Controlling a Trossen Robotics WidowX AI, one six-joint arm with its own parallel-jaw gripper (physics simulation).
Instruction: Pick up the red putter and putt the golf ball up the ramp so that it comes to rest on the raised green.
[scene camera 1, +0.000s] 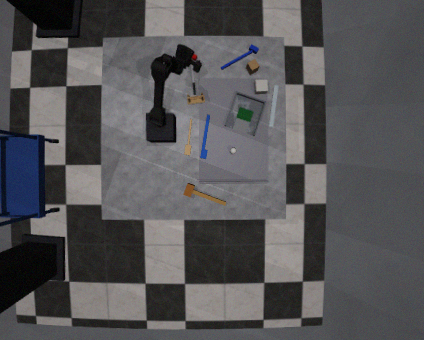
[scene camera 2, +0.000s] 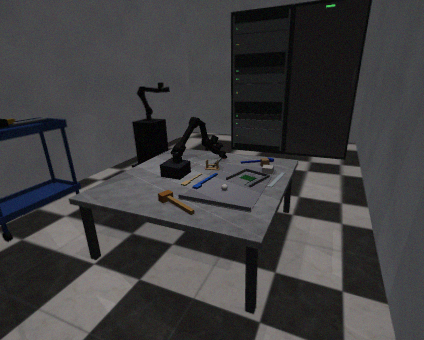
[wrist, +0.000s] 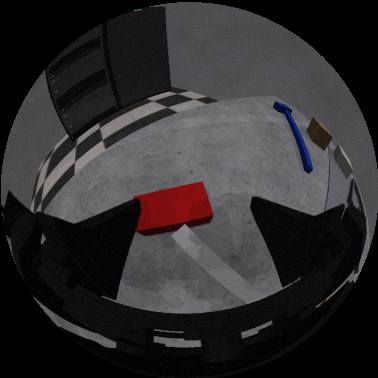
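Where they show: gripper, fingertip midpoint: (scene camera 1: 194, 57) (scene camera 2: 224, 156) (wrist: 197, 203); arm's base at its link origin: (scene camera 1: 160, 122) (scene camera 2: 177, 161).
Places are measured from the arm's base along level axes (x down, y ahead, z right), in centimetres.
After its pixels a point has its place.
Note:
The putter's red head (scene camera 1: 194, 57) {x 7.4, y 18.9, z -48.3 cm} (wrist: 175, 207) {x 7.4, y 17.6, z -49.1 cm} lies at the table's far part. Its pale shaft (scene camera 1: 193, 76) {x 8.0, y 18.8, z -35.1 cm} (wrist: 210, 260) {x 8.0, y 17.3, z -44.4 cm} runs toward a small wooden stand (scene camera 1: 196, 99) {x 8.8, y 21.5, z -19.5 cm} (scene camera 2: 212, 165) {x 6.4, y 21.7, z -18.9 cm}. My gripper (scene camera 1: 195, 59) {x 7.3, y 19.1, z -48.4 cm} (scene camera 2: 222, 153) {x 7.3, y 19.1, z -48.4 cm} (wrist: 197, 203) {x 7.3, y 19.1, z -48.4 cm} is open, nothing held. In the wrist view the head shows between the fingers, nearer the left one; its height gap is unclear. The white golf ball (scene camera 1: 233, 150) {x 5.5, y 48.1, z 15.0 cm} (scene camera 2: 224, 187) {x 6.7, y 48.8, z 16.7 cm} rests on the grey ramp (scene camera 1: 250, 167) (scene camera 2: 210, 194). The green (scene camera 1: 244, 114) {x 9.0, y 55.1, z -10.6 cm} (scene camera 2: 247, 177) {x 9.0, y 55.1, z -11.2 cm} lies beyond it inside dark low walls (scene camera 1: 257, 119) {x 9.5, y 64.4, z -7.8 cm} (scene camera 2: 259, 180) {x 8.1, y 65.6, z -7.3 cm}.
A blue mallet (scene camera 1: 235, 61) {x 8.6, y 47.4, z -47.6 cm} (scene camera 2: 255, 161) {x 8.9, y 48.9, z -48.9 cm} (wrist: 300, 140) {x 8.3, y 43.5, z -46.5 cm}, brown block (scene camera 1: 252, 66) {x 3.9, y 58.4, z -41.8 cm} (wrist: 319, 134) {x 6.4, y 55.6, z -43.0 cm} and white block (scene camera 1: 261, 86) {x 5.0, y 65.2, z -29.0 cm} (wrist: 343, 161) {x 6.6, y 61.3, z -30.6 cm} lie right of the gripper. A blue club (scene camera 1: 205, 135) {x 8.1, y 28.8, z 5.3 cm} and thin wooden club (scene camera 1: 189, 135) {x 9.0, y 17.8, z 5.6 cm} lie beside the ball. An orange mallet (scene camera 1: 210, 197) {x 6.8, y 34.1, z 47.3 cm} (scene camera 2: 180, 204) {x 6.8, y 34.7, z 48.9 cm} lies in front.

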